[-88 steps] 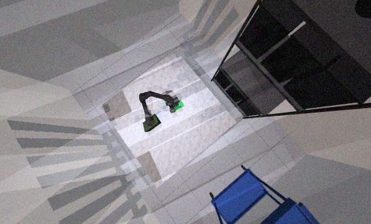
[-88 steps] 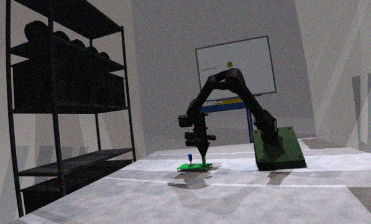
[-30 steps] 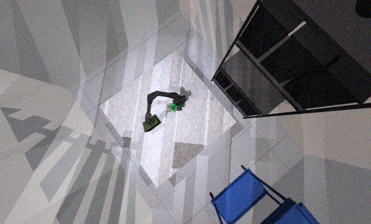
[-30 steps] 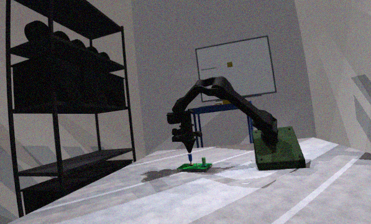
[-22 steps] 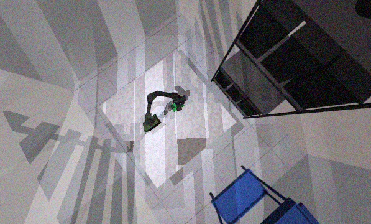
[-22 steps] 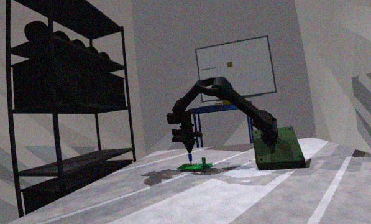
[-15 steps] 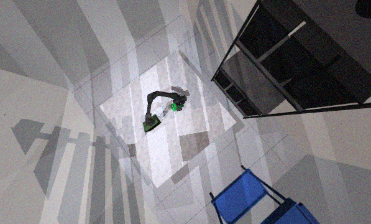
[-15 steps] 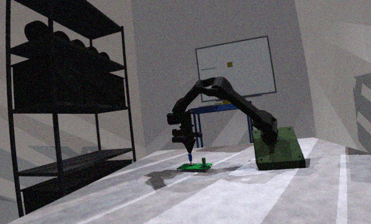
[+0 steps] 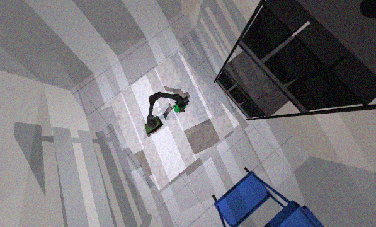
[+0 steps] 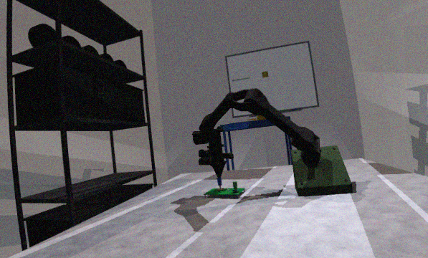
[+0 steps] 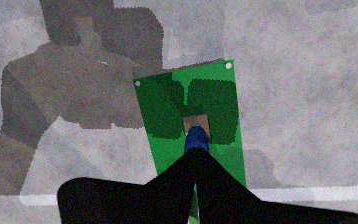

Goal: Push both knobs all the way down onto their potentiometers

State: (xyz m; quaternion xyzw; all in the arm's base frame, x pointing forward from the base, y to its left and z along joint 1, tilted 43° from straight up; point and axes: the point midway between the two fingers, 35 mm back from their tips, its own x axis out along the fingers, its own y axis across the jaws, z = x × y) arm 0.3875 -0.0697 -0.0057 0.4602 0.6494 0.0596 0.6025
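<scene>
Now: gripper tip 1 cm above the blue knob. The rest, counted from my gripper tip: green knob: 7 cm behind, 4 cm to the left, 3 cm below.
</scene>
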